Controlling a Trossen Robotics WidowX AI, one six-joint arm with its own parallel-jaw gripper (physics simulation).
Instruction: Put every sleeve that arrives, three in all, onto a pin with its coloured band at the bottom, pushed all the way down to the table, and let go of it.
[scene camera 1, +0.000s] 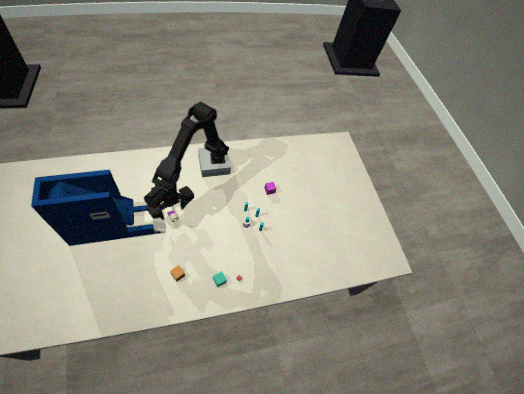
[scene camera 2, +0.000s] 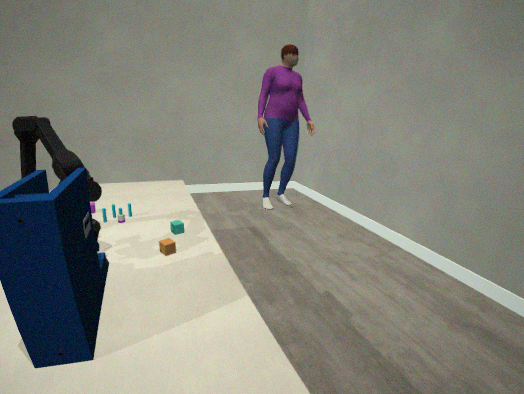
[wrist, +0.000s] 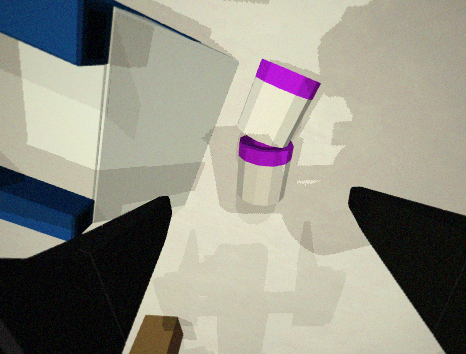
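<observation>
Two pale sleeves with purple bands are by the blue dispenser's outlet. In the wrist view, the nearer sleeve (wrist: 263, 182) has its band toward the top of the view. The farther sleeve (wrist: 275, 110) is tilted, its band away, its plain end overlapping the nearer one's banded end; contact is unclear. A sleeve (scene camera 1: 173, 217) shows beside the arm. Another sleeve (scene camera 1: 246, 224) (scene camera 2: 121, 218) is on one of several teal pins (scene camera 1: 257, 212) (scene camera 2: 113, 211), purple band at the bottom. My gripper (wrist: 258, 200) is open and empty, fingertips either side of the nearer sleeve in view; height is unclear.
The blue dispenser (scene camera 1: 95, 220) (scene camera 2: 45, 275) has a pale outlet plate (wrist: 155, 100) beside the sleeves. An orange cube (scene camera 1: 177, 273) (scene camera 2: 167, 247), a teal cube (scene camera 1: 219, 279) (scene camera 2: 177, 227), a small red cube (scene camera 1: 239, 277) and a purple cube (scene camera 1: 270, 188) are on the table. A person (scene camera 2: 283, 95) stands beyond it.
</observation>
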